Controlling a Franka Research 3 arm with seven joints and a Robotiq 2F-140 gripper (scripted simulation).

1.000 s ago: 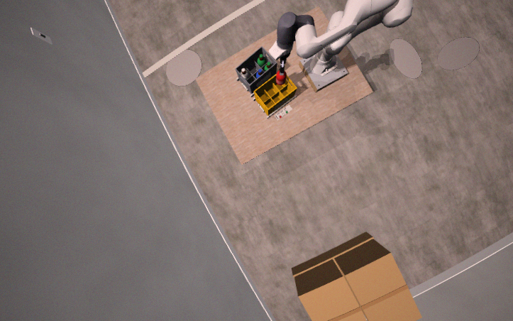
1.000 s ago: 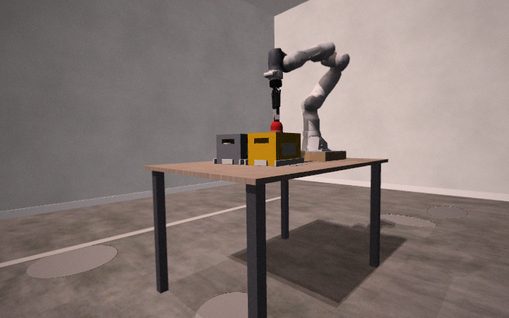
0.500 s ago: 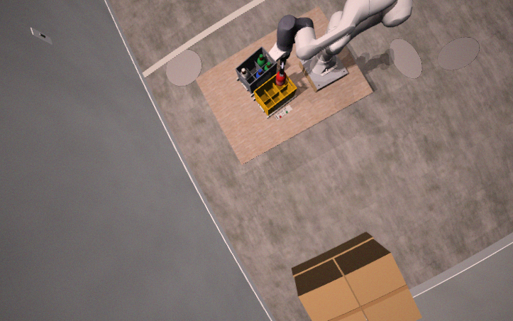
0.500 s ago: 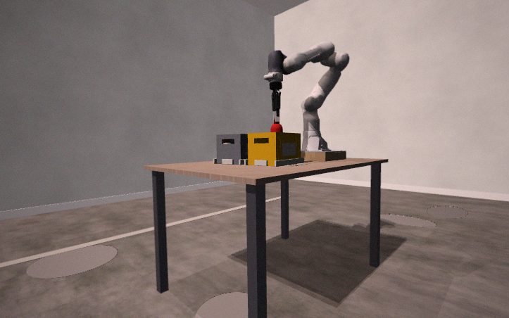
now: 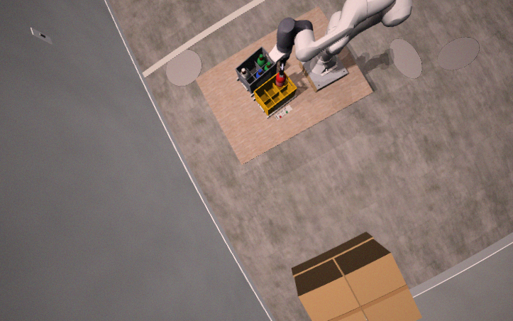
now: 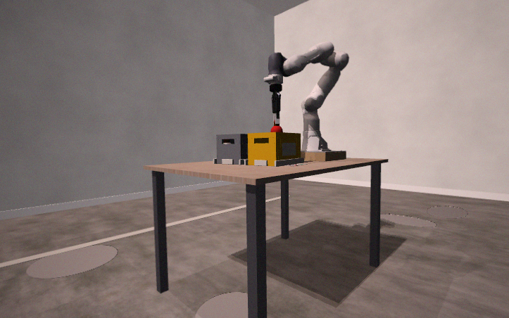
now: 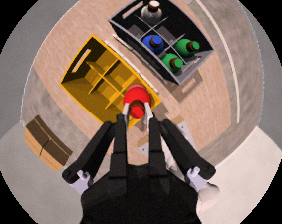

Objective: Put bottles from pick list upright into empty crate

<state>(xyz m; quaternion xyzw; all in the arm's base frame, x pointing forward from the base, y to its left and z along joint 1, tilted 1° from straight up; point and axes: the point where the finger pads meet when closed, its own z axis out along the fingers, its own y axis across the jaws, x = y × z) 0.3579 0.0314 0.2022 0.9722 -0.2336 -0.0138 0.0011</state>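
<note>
Right now the red bottle is 8 cm below my hand. From my hand the other things lie so: blue bottle (12 cm ahead, 13 cm to the right, 18 cm below); then yellow crate (7 cm ahead, 6 cm to the left, 18 cm below); then grey crate (14 cm ahead, 17 cm to the right, 18 cm below).
</note>
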